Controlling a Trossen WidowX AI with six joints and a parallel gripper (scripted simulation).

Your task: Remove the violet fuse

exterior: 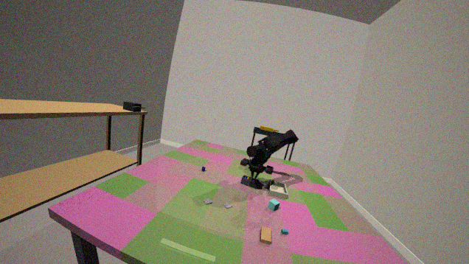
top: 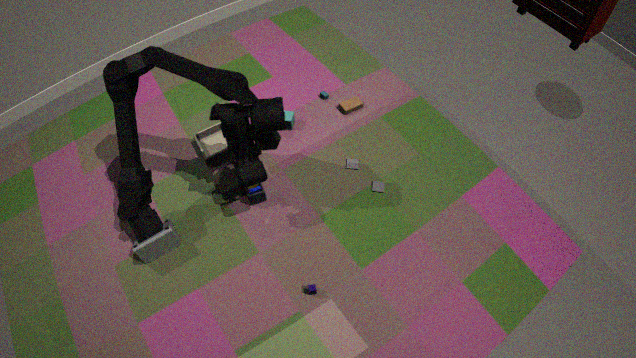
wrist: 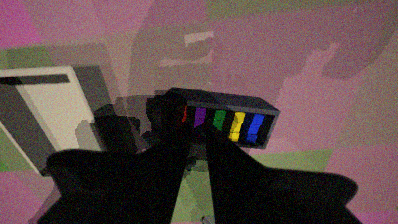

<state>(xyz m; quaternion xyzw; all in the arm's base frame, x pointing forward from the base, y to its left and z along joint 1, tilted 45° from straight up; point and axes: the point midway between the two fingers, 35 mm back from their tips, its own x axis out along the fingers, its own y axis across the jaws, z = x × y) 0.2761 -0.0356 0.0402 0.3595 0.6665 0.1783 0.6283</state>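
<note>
The violet fuse lies 2 cm below my gripper tip. Also, from my gripper tip: red fuse 2 cm to the left, 2 cm below, 1 cm ahead; green fuse 2 cm to the right, 2 cm below; yellow fuse 3 cm to the right, 2 cm below, 1 cm behind.
</note>
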